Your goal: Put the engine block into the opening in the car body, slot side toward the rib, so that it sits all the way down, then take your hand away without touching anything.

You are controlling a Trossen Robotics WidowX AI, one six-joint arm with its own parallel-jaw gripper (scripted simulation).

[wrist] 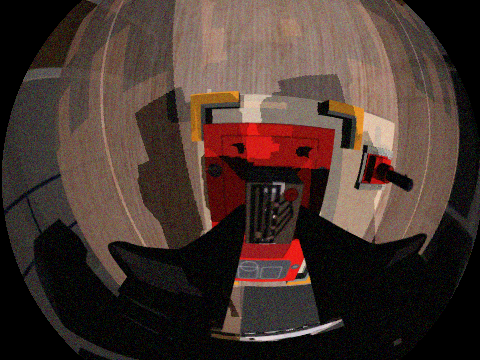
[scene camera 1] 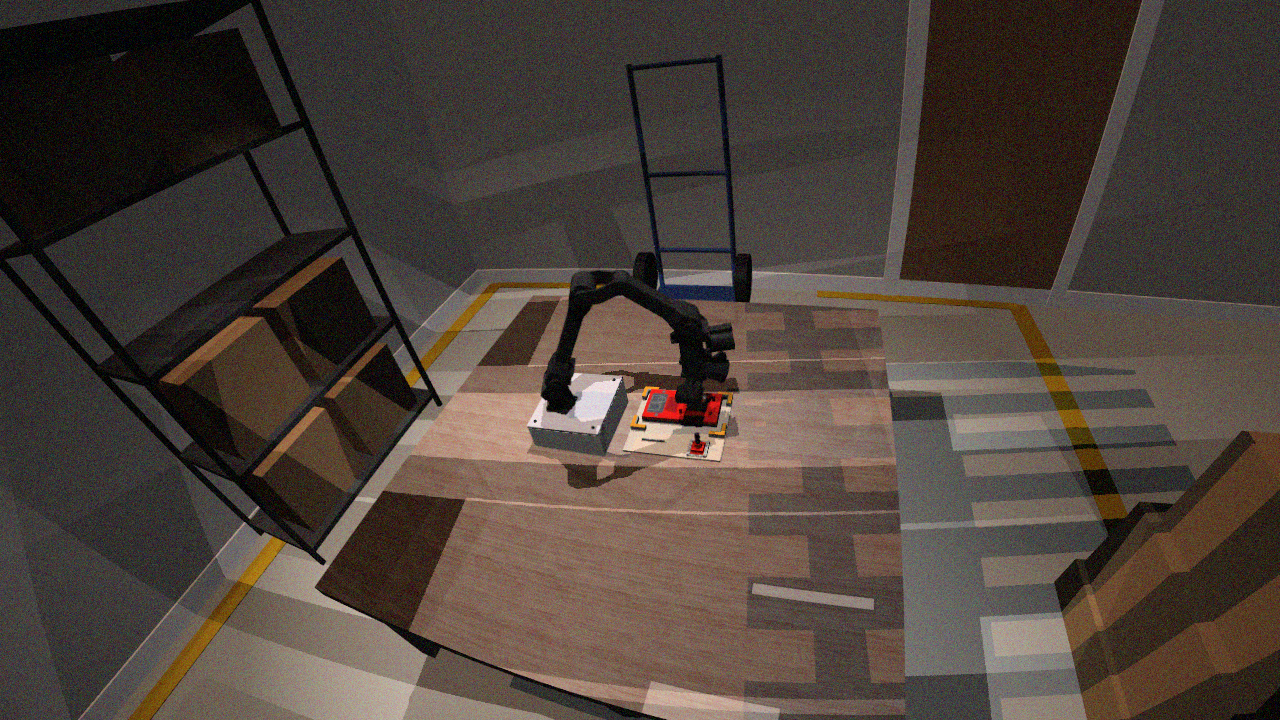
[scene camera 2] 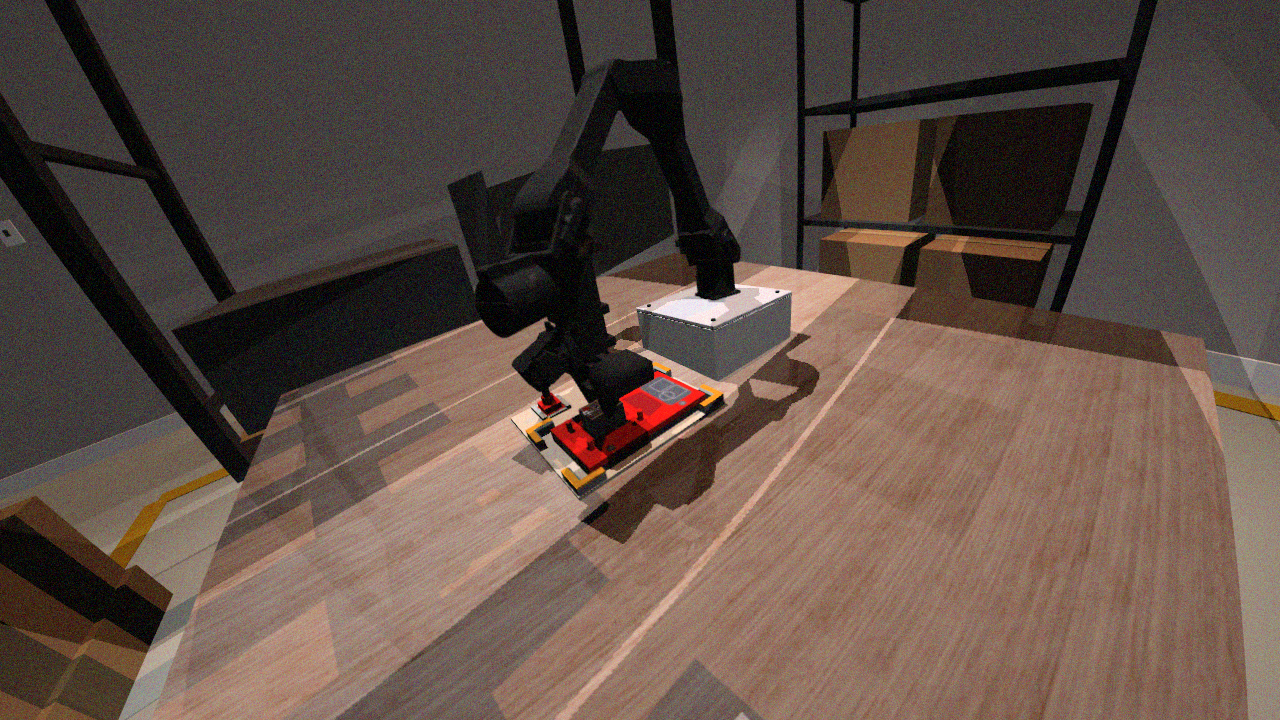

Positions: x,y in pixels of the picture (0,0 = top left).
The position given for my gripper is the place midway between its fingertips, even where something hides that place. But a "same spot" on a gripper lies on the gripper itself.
My gripper shows in the wrist view, in scene camera 1 (pixel 696 399) and in scene camera 2. One and the same spot on my gripper: (wrist: pixel 181 294) is (scene camera 2: pixel 589 380).
